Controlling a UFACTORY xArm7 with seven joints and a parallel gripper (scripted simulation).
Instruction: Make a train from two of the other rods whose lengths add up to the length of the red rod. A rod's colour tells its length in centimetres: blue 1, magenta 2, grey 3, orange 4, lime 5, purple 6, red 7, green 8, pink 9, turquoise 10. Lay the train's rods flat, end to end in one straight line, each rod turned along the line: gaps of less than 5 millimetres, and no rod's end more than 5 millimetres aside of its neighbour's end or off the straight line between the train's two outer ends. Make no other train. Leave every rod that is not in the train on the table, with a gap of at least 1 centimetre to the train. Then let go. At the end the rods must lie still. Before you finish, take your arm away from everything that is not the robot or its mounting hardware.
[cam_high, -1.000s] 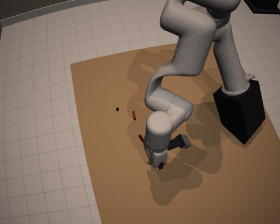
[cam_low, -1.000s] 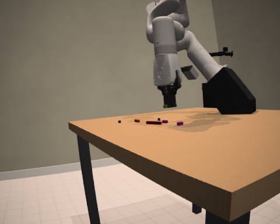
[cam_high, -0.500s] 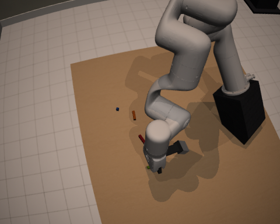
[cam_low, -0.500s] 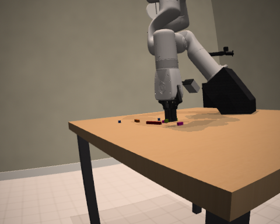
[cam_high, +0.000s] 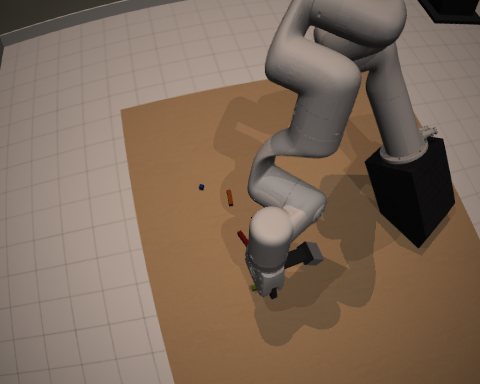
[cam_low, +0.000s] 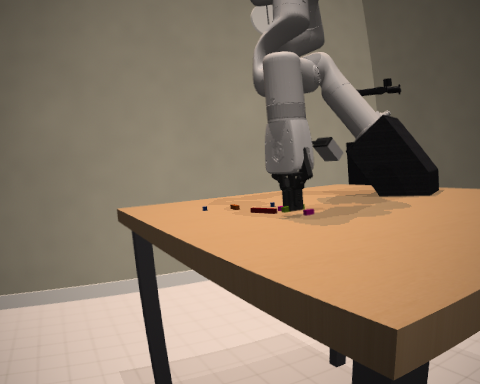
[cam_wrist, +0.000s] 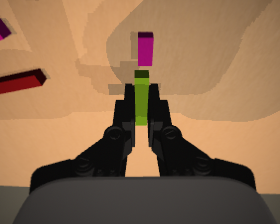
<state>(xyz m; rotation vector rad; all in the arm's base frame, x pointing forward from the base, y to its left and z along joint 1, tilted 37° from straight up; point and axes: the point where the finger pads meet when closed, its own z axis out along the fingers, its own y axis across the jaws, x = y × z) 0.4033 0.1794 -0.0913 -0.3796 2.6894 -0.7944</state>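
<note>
Now: the lime rod 20 mm below my hand. From my hand the other things lie so: orange rod: 30 mm ahead, 240 mm to the right, 30 mm below; red rod: 10 mm ahead, 110 mm to the right, 30 mm below.
</note>
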